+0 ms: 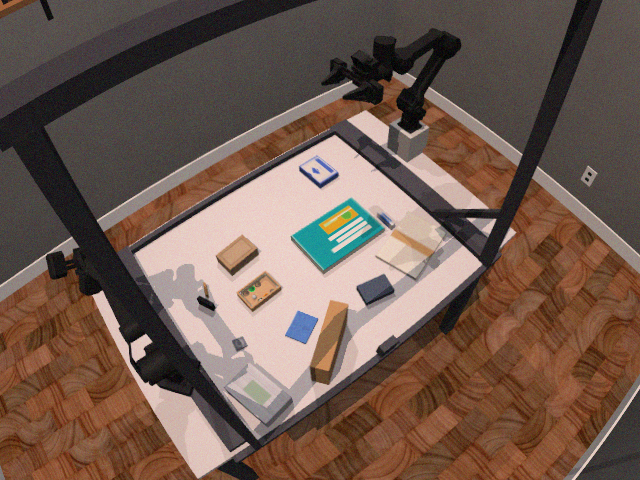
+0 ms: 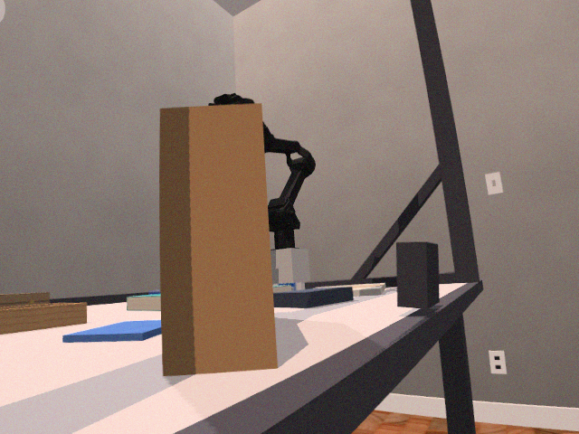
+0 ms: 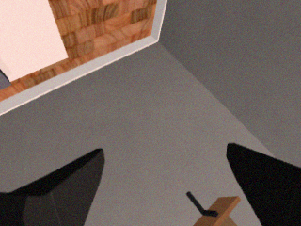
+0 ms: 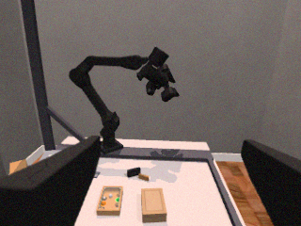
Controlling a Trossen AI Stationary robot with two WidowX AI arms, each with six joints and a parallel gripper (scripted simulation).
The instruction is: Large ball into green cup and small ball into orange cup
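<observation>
The covered wooden puzzle is 35 cm to the right of my left hand, 30 cm below it and 29 cm behind it. Round my left hand: tan carton 55 cm behind, 33 cm to the right, 25 cm below; dark box 56 cm to the right, 54 cm behind, 30 cm below.
</observation>
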